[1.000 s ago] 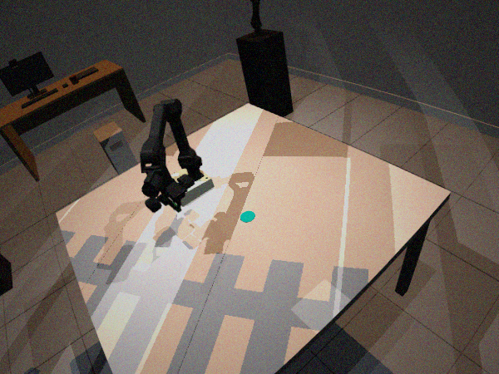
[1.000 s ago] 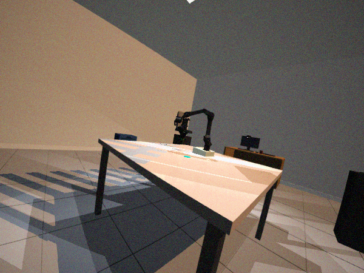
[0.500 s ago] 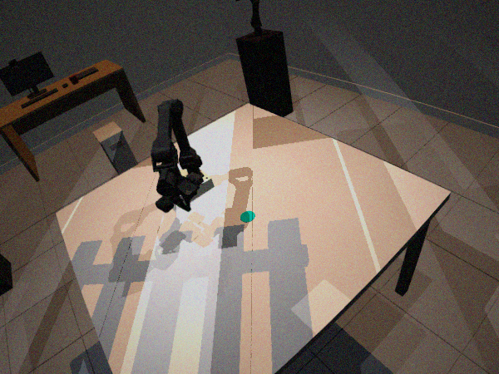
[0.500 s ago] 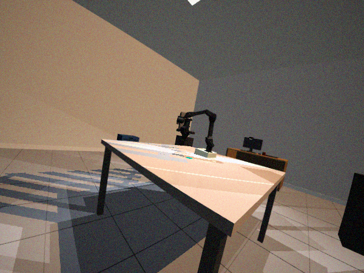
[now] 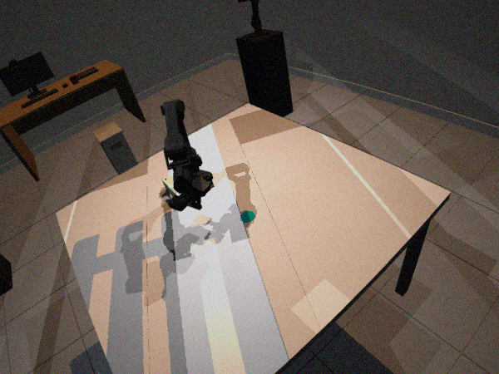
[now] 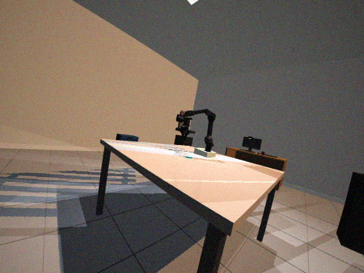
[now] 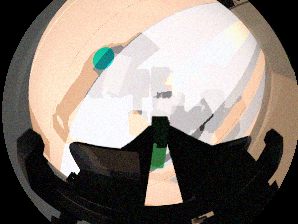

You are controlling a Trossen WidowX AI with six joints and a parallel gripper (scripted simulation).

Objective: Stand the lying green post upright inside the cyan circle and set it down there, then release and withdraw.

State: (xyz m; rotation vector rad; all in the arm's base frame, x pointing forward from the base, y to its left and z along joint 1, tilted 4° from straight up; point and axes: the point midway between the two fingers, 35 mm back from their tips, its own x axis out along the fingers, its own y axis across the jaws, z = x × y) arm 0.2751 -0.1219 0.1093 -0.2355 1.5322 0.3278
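Now: the cyan circle 150 mm to the left of my gripper tip, 140 mm below it and 60 mm ahead of it. From my gripper tip the other things lie so: green post 20 mm behind, 10 mm to the right.
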